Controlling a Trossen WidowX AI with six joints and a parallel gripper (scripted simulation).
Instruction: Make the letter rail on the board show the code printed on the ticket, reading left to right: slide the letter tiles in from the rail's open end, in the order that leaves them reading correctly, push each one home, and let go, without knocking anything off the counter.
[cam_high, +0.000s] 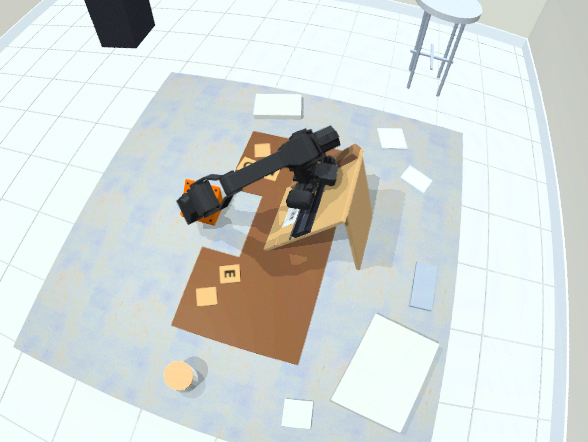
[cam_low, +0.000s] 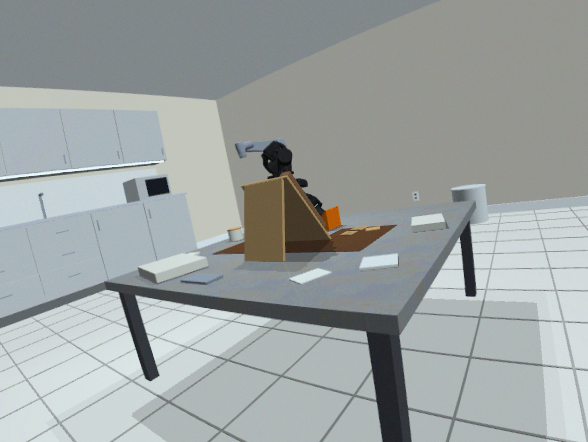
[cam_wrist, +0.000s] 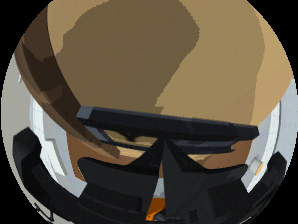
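Right now my gripper tip is 8 cm above the white ticket, 5 cm past it and 2 cm to the left of it. Also, from my gripper tip: grey card (39 cm ahead, 17 cm below, 13 cm to the right); white box (42 cm to the right, 30 cm ahead, 15 cm below); brown mat (17 cm below, 15 cm behind, 4 cm to the right).
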